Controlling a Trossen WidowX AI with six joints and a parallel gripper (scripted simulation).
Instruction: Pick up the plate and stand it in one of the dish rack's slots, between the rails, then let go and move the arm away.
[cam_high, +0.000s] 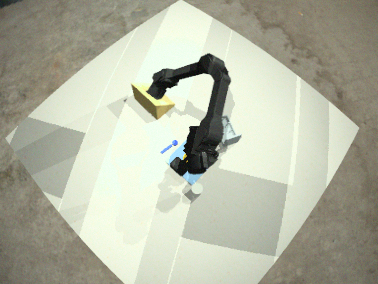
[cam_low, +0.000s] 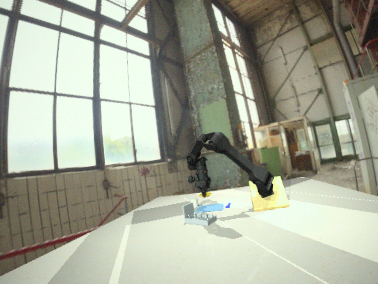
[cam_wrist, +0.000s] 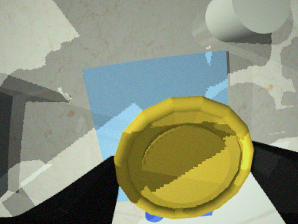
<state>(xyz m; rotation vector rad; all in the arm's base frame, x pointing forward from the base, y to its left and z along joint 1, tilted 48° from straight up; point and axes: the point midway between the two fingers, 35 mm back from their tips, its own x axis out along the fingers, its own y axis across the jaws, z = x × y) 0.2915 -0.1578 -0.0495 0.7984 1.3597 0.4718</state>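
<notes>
Now: the grey dish rack 3 cm ahead of my gripper tip, 21 cm to the left of it and 5 cm below it. Round my gripper tip: white cup: 8 cm ahead, 8 cm to the right, 5 cm below; light blue mat: 2 cm behind, 1 cm to the left, 7 cm below; yellow plate: 1 cm above.
</notes>
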